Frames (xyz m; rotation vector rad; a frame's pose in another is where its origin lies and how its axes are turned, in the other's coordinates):
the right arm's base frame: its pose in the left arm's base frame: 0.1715 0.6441 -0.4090 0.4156 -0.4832 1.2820
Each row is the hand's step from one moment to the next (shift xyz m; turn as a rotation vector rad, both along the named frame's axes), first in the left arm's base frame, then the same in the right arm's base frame.
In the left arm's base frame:
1: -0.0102 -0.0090 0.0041 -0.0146 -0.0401 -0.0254
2: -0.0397 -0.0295 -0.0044 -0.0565 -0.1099 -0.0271
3: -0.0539 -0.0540 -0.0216 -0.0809 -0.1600 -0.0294
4: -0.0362 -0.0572 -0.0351 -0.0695 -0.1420 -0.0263
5: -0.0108 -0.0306 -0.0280 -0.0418 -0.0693 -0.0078
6: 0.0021 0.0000 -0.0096 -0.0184 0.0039 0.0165
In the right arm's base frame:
1: -0.0071 0.0079 0.0095 -0.0494 0.0040 0.0025
2: -0.0345 0.0315 0.0169 -0.1152 0.0281 0.0440
3: -0.0668 0.0390 0.0176 -0.1619 0.0399 0.0722
4: -0.0731 0.0207 0.0062 -0.1433 0.0332 0.0636
5: -0.0425 0.0025 -0.0053 -0.0688 0.0240 0.0361
6: -0.0049 -0.0023 -0.0082 0.0085 0.0192 0.0136

